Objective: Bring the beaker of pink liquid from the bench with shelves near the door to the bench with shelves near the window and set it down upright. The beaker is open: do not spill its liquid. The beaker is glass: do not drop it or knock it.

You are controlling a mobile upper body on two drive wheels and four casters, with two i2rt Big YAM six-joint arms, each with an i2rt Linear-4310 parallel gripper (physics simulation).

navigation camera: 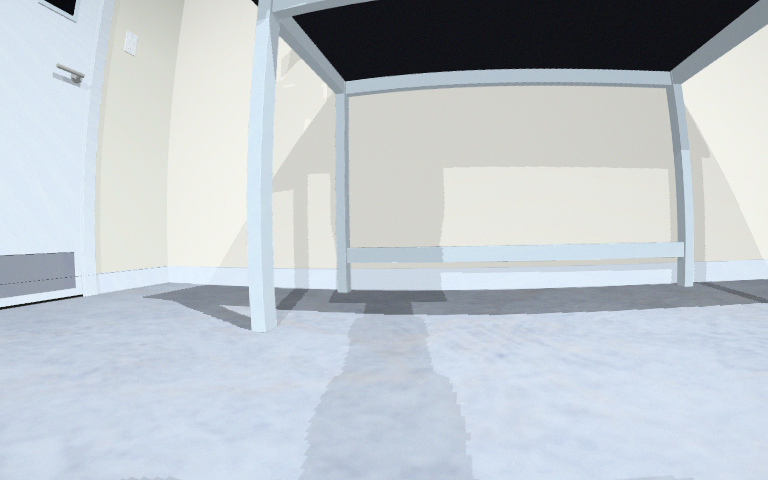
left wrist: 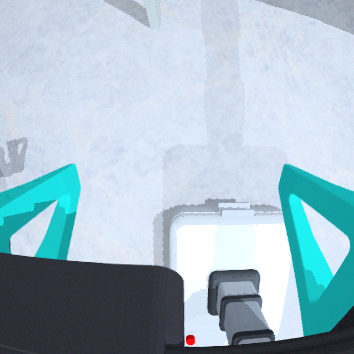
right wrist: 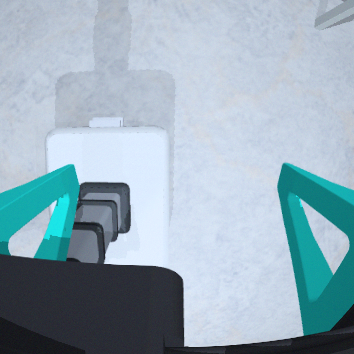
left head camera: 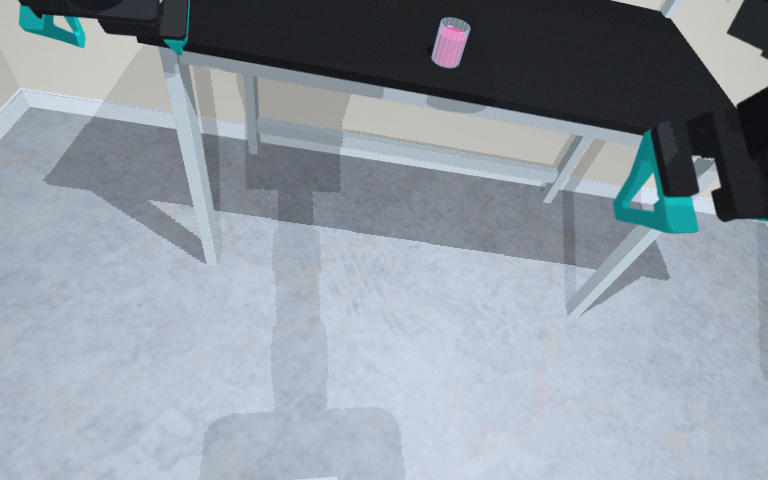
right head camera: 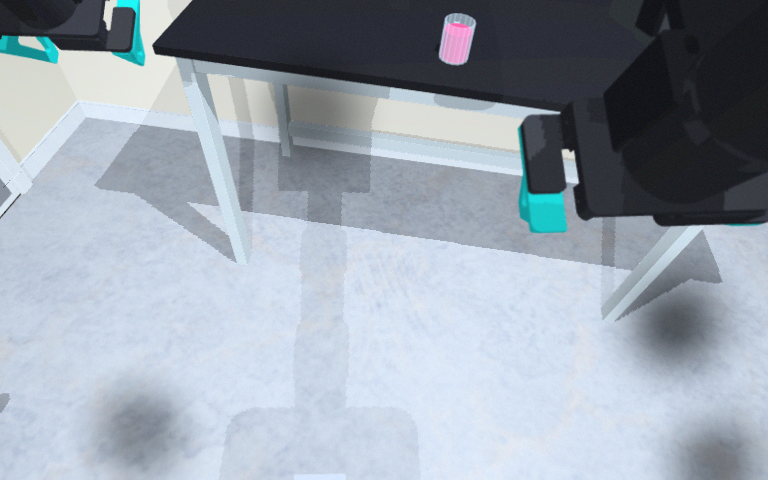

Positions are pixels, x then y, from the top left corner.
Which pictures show my right gripper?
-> The right wrist view, the left head camera view and the right head camera view only.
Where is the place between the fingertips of my left gripper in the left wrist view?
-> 179, 175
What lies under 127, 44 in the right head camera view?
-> My left gripper.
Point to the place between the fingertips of my right gripper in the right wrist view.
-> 177, 174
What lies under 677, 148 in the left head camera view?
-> My right gripper.
